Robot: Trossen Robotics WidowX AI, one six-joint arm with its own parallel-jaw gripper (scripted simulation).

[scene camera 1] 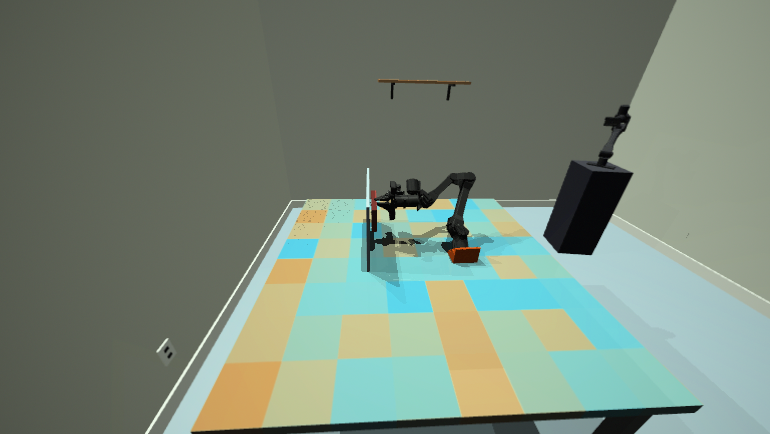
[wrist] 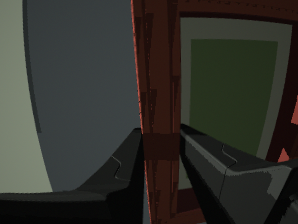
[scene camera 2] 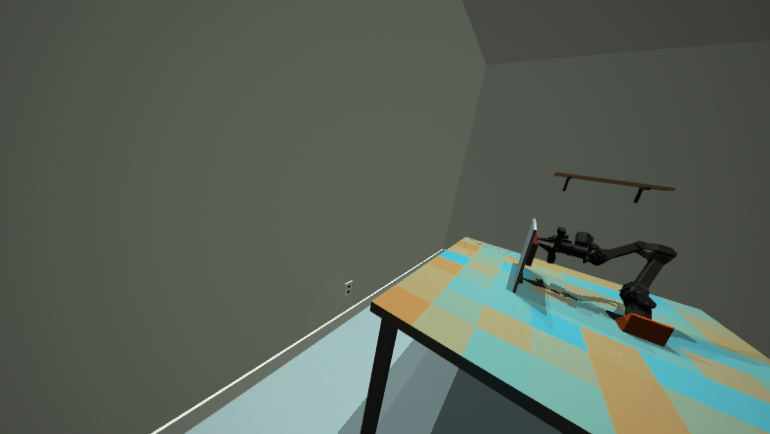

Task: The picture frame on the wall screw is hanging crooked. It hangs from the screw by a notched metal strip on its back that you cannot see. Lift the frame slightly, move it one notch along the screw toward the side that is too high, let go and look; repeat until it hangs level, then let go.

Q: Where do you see a picture frame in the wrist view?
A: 219,74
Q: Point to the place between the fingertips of the gripper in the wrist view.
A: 158,132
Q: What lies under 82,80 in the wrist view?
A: A wall panel.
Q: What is the gripper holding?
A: A picture frame.
